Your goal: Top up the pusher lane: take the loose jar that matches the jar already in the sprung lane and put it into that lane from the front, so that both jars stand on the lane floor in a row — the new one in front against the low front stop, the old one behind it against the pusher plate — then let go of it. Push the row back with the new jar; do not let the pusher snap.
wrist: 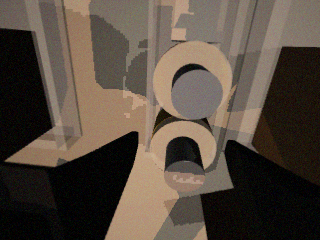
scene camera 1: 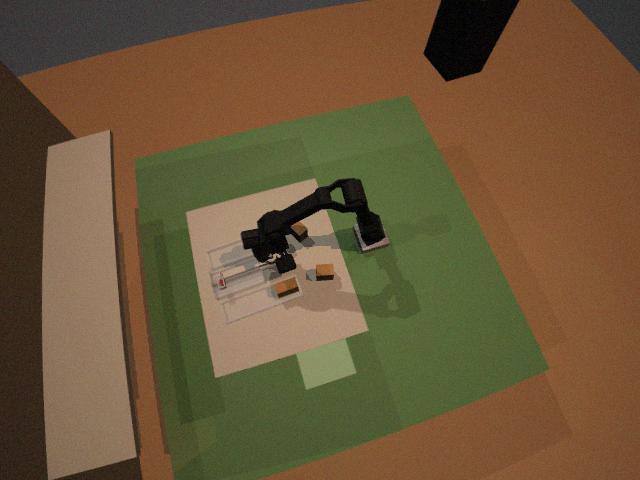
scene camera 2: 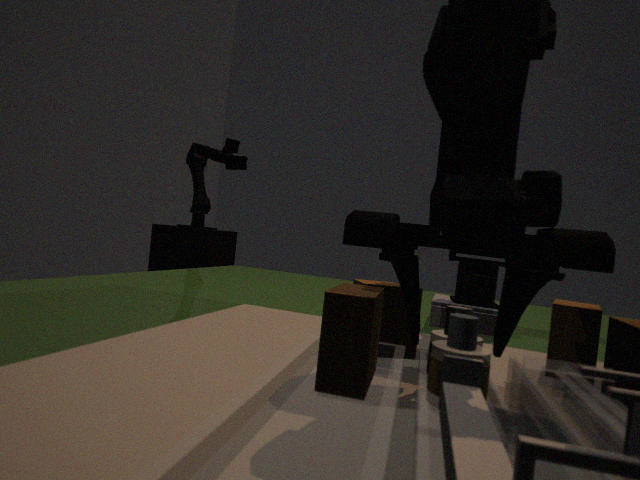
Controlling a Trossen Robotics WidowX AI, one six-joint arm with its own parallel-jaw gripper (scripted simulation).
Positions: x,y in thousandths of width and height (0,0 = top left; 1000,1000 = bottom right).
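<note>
I can see a brown box (scene camera 2: 618,686) and another brown box (scene camera 2: 898,695), along with a beige board (scene camera 2: 193,836) and my gripper (scene camera 2: 712,728), which is open with nothing in it. You'd find the gripper (scene camera 1: 440,528) from that camera too. As for the wrist view, it's got the board (wrist: 342,219) and my gripper (wrist: 567,590).
</note>
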